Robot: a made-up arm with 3 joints. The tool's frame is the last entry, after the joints.
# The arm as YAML. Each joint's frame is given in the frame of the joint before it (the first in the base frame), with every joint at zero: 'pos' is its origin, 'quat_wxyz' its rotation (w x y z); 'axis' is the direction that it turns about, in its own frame. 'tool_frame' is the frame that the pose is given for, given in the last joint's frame.
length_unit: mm
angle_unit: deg
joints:
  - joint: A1
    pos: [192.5, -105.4, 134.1]
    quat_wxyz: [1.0, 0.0, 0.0, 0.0]
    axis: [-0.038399, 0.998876, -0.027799]
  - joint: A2
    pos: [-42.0, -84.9, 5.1]
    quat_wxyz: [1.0, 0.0, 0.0, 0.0]
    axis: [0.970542, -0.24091, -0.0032]
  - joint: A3
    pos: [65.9, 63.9, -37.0]
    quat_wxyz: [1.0, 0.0, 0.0, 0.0]
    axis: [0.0, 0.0, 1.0]
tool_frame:
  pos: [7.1, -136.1, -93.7]
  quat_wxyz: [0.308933, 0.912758, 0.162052, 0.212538]
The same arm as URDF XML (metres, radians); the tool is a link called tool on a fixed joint. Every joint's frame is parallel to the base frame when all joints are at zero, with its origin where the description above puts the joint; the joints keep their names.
<robot name="arm">
<link name="base"/>
<link name="link1"/>
<link name="link2"/>
<link name="link3"/>
<link name="tool"/>
<joint name="A1" type="continuous"><parent link="base"/><child link="link1"/><origin xyz="0.1925 -0.1054 0.1341" rpy="0 0 0"/><axis xyz="-0.038399 0.998876 -0.027799"/></joint>
<joint name="A2" type="continuous"><parent link="link1"/><child link="link2"/><origin xyz="-0.042 -0.0849 0.0051" rpy="0 0 0"/><axis xyz="0.970542 -0.24091 -0.0032"/></joint>
<joint name="A3" type="continuous"><parent link="link2"/><child link="link3"/><origin xyz="0.0659 0.0639 -0.037" rpy="0 0 0"/><axis xyz="0 0 1"/></joint>
<joint name="tool_fixed" type="fixed"><parent link="link3"/><child link="tool"/><origin xyz="0.0071 -0.1361 -0.0937" rpy="2.4197 -0.292 0.4623"/></joint>
</robot>

